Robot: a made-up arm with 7 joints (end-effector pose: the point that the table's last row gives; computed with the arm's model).
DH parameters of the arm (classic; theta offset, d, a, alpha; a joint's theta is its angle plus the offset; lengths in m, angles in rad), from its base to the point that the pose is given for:
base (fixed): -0.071 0 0 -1.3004
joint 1: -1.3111 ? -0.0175 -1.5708
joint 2: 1.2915 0 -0.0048 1.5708
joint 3: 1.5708 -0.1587 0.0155 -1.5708
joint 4: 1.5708 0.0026 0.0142 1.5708
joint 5: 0 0.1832 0 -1.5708
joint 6: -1.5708 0 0.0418 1.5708
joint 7: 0 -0.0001 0 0
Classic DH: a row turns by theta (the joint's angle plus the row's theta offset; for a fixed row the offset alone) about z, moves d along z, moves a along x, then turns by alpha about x.
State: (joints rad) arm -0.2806 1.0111 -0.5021 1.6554 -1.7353 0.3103 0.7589
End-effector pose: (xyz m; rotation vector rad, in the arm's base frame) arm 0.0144 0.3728 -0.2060 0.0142 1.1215 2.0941
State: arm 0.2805 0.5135 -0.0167 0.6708 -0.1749 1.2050 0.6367
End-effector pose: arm -0.0375 0.2151 -0.3104 0.9915 2.2367 0.7537
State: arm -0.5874 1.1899 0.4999 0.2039 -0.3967 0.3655 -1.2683
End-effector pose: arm 0.2334 0.2728 0.0768 0.5313 0.1236 -0.6789
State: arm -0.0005 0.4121 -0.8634 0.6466 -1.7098 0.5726 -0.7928
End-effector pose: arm 0.0175 0.0358 -0.3518 -1.6617 1.3090 -0.5027
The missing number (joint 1, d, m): 0.048
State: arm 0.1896 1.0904 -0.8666 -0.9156 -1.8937 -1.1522 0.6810
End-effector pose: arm 0.0803 0.0295 -0.1380 -1.3066 0.6220 0.7045
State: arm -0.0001 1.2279 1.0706 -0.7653 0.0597 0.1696 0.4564
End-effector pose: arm 0.1250 0.1273 0.1278 1.2490 -1.2767 0.7720
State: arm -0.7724 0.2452 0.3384 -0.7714 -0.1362 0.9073 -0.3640
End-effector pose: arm 0.2026 0.0877 0.0634 0.1230 -0.3957 -0.2924
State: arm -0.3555 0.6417 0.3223 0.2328 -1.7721 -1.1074 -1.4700
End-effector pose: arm 0.2198 0.2516 -0.1052 0.0935 -1.4921 -0.3165
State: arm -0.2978 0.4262 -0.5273 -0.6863 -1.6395 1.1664 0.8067
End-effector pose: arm 0.1348 -0.0488 -0.0834 -0.1300 1.0428 -0.9258
